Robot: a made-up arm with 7 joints. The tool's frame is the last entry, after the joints.
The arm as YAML. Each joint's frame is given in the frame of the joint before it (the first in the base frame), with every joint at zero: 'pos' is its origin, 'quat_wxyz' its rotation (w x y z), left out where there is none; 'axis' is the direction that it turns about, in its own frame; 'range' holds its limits. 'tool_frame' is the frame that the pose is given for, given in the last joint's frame.
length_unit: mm
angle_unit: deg
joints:
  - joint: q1
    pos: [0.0, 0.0, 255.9]
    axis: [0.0, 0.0, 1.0]
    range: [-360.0, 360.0]
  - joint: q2
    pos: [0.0, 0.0, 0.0]
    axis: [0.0, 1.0, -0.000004]
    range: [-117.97, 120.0]
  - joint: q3
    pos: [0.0, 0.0, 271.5]
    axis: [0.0, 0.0, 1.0]
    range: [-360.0, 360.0]
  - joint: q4
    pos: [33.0, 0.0, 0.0]
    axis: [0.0, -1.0, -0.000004]
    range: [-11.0, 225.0]
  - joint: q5
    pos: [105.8, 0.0, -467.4]
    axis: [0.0, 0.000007, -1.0]
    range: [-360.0, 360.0]
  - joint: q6
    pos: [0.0, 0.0, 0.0]
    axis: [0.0, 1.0, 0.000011]
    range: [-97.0, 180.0]
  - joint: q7
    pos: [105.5, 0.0, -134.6]
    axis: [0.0, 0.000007, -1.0]
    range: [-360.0, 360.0]
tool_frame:
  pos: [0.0, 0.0, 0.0]
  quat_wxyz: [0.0, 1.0, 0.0, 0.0]
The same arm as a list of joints. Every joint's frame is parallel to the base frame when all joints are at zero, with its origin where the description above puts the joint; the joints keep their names.
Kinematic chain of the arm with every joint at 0, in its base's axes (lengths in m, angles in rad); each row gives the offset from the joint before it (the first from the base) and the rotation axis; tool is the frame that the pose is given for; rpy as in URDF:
q1: xyz 0.0000 0.0000 0.2559 axis +z
q2: xyz 0.0000 0.0000 0.0000 axis +y
q3: xyz 0.0000 0.0000 0.2715 axis +z
q4: xyz 0.0330 0.0000 0.0000 axis -y
q5: xyz 0.1058 0.0000 -0.4674 axis -z
q6: xyz 0.0000 0.0000 0.0000 axis +y
q7: xyz 0.1055 0.0000 -0.1346 axis -z
tool: xyz 0.0000 0.0000 0.0000 rpy 3.1416 0.0000 0.0000
Joint limits (rad, base to tool): -6.2832..6.2832 -2.0590..2.0944 -6.2832..6.2832 -0.1920..3.9270 -6.2832..6.2832 -1.6930..3.1416 -6.2832..6.2832

